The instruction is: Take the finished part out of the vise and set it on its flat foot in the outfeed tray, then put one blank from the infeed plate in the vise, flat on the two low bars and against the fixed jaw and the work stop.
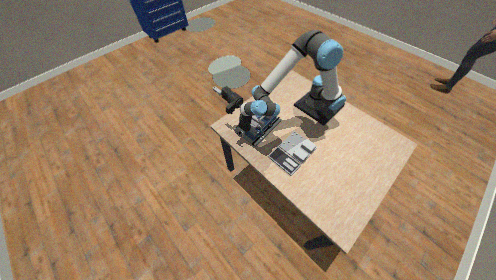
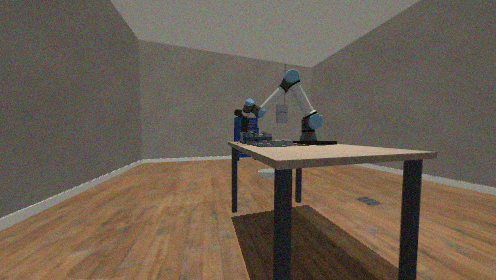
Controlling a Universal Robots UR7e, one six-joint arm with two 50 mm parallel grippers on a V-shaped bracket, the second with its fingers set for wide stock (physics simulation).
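Places are measured from the arm's base along level axes (x left, y back, z up), in centimetres.
Pixels of known places: hand, tool point: (image 1: 215, 89); arm's base, link origin: (image 1: 314, 103) (image 2: 308, 140).
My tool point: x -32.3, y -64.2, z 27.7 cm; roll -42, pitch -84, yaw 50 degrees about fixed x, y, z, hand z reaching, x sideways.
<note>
Ahead of a thing's pixels: the offset from my tool point to its top centre. "pt": to the spot under its first point. Level surfaces: height alone.
The vise @[dx +21.0, dy +17.5, dz -20.0 cm] (image 1: 266, 132) (image 2: 262, 137) stands at the table's far left corner, partly hidden by the arm. My downward gripper (image 1: 238, 132) (image 2: 244, 136) is low at the vise's outer end; its fingers are too small and dark to tell open from shut. The second gripper (image 1: 217, 90) points outward, away from the table, with a small light shape at its tip that I cannot identify. The part in the vise is hard to make out. The dark outfeed tray (image 1: 278, 156) holds light parts @[pt dx +57.0, dy +12.0, dz -27.1 cm] (image 1: 289, 164). The grey infeed plate @[dx +50.6, dy +26.8, dz -29.1 cm] (image 1: 291, 142) carries light blanks @[dx +56.5, dy +22.2, dz -25.5 cm] (image 1: 300, 152) @[dx +55.3, dy +31.1, dz -25.5 cm] (image 1: 309, 146).
The robot's black base plate (image 1: 322, 116) (image 2: 320, 142) stands on the wooden table @[dz -29.9 cm] (image 1: 360, 170) (image 2: 350, 152), behind the plate and tray. A blue drawer cabinet (image 1: 161, 17) (image 2: 239, 131) stands by the wall. A person's legs (image 1: 462, 65) show at the right.
</note>
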